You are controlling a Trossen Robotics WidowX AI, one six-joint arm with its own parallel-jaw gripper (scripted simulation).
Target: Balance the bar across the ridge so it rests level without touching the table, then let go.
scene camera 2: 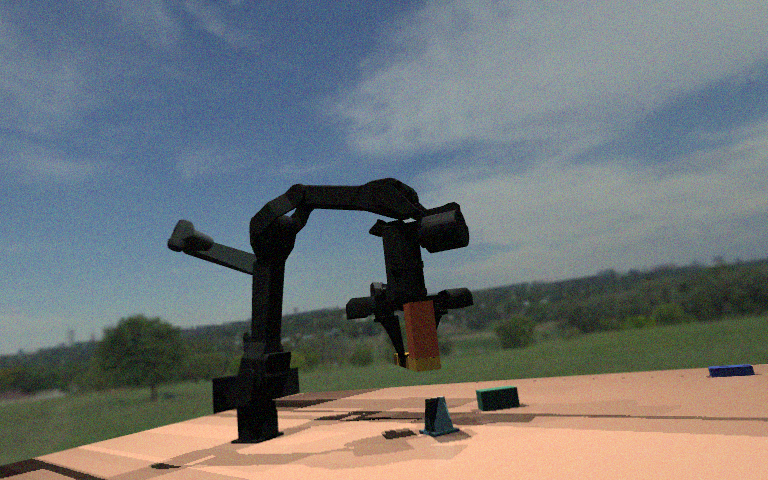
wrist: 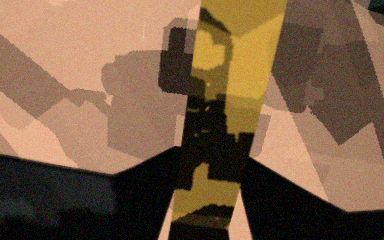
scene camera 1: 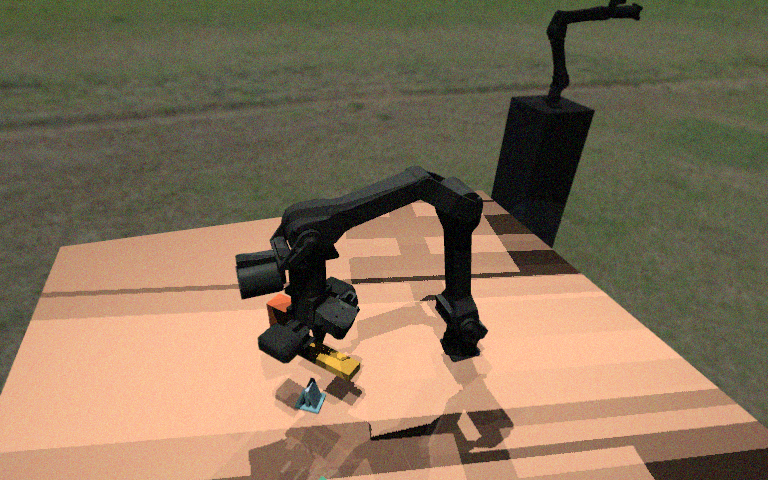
Observation:
The gripper (scene camera 1: 312, 351) holds a bar (scene camera 2: 423, 352). Further things: a green block (scene camera 2: 494, 398).
The bar is seen too in the wrist view (wrist: 233, 55) and in scene camera 1 (scene camera 1: 321, 355). The gripper shows as well in scene camera 2 (scene camera 2: 415, 362) and in the wrist view (wrist: 210, 159).

